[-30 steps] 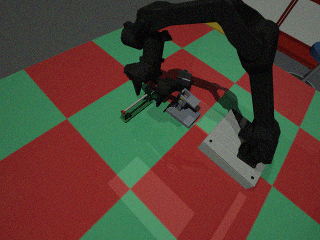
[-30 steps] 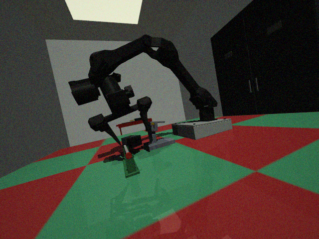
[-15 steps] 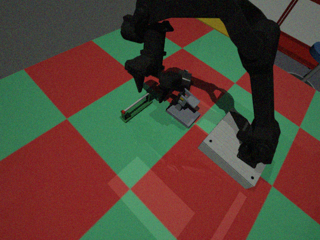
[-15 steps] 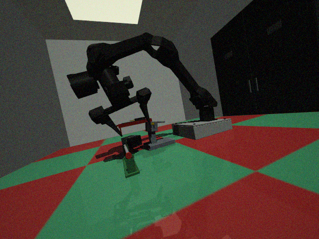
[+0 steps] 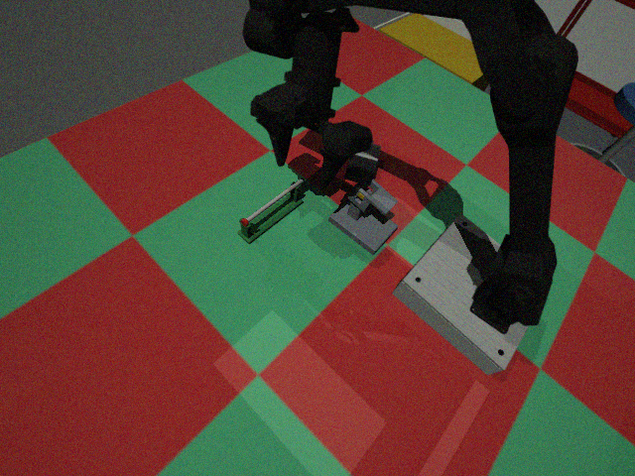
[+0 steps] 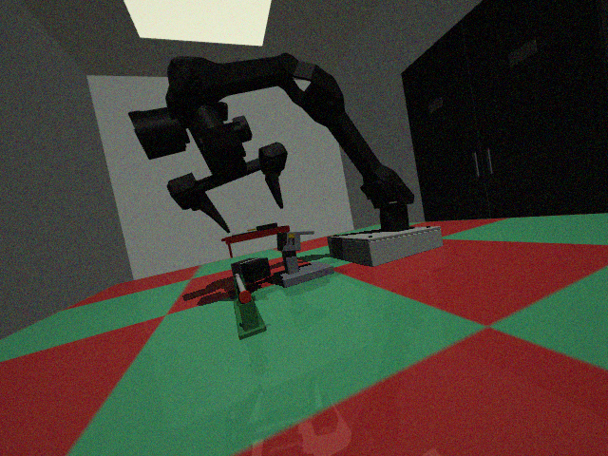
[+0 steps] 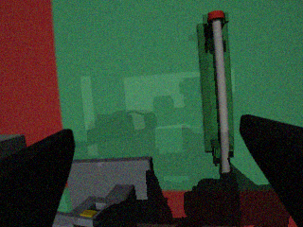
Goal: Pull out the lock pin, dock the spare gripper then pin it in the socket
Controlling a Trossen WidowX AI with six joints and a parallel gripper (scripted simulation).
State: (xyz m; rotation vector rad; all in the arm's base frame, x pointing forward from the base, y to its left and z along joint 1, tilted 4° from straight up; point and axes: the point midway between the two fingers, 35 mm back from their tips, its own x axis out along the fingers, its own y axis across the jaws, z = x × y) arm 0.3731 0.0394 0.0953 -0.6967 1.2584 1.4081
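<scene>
My gripper tip is 220 mm to the left of the spare gripper, 110 mm above it and 10 mm past it. Also, from my gripper tip: socket 90 mm behind, 80 mm to the right, 80 mm below; then narrow green rack 110 mm below, 50 mm ahead, 10 mm to the left.
</scene>
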